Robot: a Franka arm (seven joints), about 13 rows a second.
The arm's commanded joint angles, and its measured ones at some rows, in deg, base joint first. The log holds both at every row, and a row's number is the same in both.
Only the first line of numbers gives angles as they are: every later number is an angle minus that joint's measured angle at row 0.
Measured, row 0: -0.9 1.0 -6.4 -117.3 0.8 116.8 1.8
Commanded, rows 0 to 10: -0.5 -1.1 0.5 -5.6 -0.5 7.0 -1.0; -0.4 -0.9 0.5 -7.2 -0.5 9.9 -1.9; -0.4 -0.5 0.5 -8.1 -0.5 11.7 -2.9; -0.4 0.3 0.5 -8.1 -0.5 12.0 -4.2; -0.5 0.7 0.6 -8.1 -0.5 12.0 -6.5; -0.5 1.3 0.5 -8.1 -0.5 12.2 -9.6; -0.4 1.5 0.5 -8.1 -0.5 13.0 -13.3; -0.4 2.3 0.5 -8.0 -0.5 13.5 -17.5; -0.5 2.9 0.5 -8.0 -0.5 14.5 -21.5; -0.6 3.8 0.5 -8.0 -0.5 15.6 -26.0; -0.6 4.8 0.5 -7.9 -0.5 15.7 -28.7
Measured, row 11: 0.0 3.3 0.2 -7.8 -0.1 14.0 -22.9
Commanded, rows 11 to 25: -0.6 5.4 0.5 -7.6 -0.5 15.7 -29.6; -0.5 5.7 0.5 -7.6 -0.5 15.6 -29.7; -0.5 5.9 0.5 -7.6 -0.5 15.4 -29.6; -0.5 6.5 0.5 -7.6 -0.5 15.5 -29.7; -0.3 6.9 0.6 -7.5 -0.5 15.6 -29.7; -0.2 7.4 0.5 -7.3 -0.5 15.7 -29.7; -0.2 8.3 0.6 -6.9 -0.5 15.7 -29.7; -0.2 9.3 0.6 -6.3 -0.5 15.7 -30.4; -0.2 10.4 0.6 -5.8 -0.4 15.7 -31.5; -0.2 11.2 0.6 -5.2 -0.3 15.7 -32.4; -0.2 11.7 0.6 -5.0 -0.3 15.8 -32.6; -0.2 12.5 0.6 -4.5 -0.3 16.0 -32.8; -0.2 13.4 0.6 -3.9 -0.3 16.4 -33.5; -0.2 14.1 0.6 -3.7 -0.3 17.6 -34.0; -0.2 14.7 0.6 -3.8 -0.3 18.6 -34.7
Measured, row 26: 0.0 12.8 0.5 -5.2 -0.1 17.1 -32.8
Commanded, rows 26 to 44: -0.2 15.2 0.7 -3.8 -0.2 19.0 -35.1; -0.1 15.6 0.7 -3.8 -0.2 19.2 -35.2; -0.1 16.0 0.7 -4.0 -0.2 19.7 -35.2; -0.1 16.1 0.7 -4.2 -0.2 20.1 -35.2; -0.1 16.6 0.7 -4.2 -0.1 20.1 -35.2; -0.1 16.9 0.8 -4.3 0.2 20.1 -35.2; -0.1 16.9 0.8 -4.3 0.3 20.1 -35.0; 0.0 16.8 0.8 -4.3 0.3 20.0 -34.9; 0.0 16.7 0.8 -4.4 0.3 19.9 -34.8; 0.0 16.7 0.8 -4.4 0.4 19.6 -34.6; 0.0 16.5 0.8 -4.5 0.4 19.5 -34.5; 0.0 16.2 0.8 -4.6 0.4 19.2 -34.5; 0.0 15.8 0.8 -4.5 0.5 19.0 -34.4; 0.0 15.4 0.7 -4.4 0.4 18.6 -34.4; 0.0 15.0 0.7 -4.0 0.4 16.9 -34.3; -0.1 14.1 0.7 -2.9 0.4 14.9 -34.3; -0.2 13.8 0.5 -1.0 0.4 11.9 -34.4; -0.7 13.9 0.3 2.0 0.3 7.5 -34.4; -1.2 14.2 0.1 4.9 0.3 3.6 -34.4
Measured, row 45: -0.2 14.8 0.3 0.0 0.0 10.3 -34.1
